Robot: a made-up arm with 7 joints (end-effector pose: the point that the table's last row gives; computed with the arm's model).
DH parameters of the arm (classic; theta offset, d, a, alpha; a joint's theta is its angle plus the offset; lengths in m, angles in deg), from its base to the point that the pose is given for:
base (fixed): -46.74 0 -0.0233 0
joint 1: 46.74 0.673 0.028 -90
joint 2: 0 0.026 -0.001 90
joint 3: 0 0.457 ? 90
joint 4: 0 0.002 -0.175 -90
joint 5: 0 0.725 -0.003 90
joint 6: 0 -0.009 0.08 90
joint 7: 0 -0.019 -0.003 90
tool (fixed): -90 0.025 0 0
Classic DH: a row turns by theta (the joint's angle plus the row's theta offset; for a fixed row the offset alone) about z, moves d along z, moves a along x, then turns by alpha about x.
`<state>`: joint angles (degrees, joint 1 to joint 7).
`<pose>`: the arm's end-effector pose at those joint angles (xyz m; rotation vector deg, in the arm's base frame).
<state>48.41 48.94 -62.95 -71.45 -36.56 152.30 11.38</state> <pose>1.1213 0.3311 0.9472 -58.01 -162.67 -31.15</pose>
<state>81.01 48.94 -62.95 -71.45 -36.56 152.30 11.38</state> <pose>0.7729 0.8944 0.9472 -9.74 -167.49 -27.16</pose>
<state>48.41 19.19 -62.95 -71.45 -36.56 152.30 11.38</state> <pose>0.9468 0.1346 1.3883 48.92 150.84 70.49</pose>
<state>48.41 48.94 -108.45 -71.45 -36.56 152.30 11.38</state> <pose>0.9358 -0.0347 1.4025 78.38 125.26 10.22</pose>
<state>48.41 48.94 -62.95 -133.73 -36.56 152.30 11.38</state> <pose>0.7679 -0.1427 0.4001 -100.36 -98.48 -9.31</pose>
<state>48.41 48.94 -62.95 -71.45 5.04 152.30 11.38</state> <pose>1.1267 0.3191 1.0105 -55.01 -135.20 -86.82</pose>
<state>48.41 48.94 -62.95 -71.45 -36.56 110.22 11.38</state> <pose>1.1627 0.2888 0.9348 -114.01 -132.37 -22.61</pose>
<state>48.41 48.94 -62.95 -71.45 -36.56 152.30 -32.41</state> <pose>1.1106 0.3161 0.9506 -47.77 -151.53 29.61</pose>
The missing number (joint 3, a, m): 0.152
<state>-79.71 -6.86 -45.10 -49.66 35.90 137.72 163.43</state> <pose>-0.3971 -0.3173 1.8435 -90.76 -63.72 63.38</pose>
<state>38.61 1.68 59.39 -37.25 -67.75 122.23 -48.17</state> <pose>-0.1041 0.5411 1.8372 -65.58 157.98 16.08</pose>
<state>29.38 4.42 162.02 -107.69 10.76 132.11 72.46</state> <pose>-0.9351 -0.1234 1.2119 9.81 -59.37 23.70</pose>
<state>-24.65 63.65 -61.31 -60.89 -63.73 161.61 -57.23</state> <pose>0.7267 -0.9328 0.7558 -73.28 -71.62 64.96</pose>
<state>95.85 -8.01 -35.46 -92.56 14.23 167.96 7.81</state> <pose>0.3951 0.7140 1.4584 32.32 -65.98 -98.08</pose>
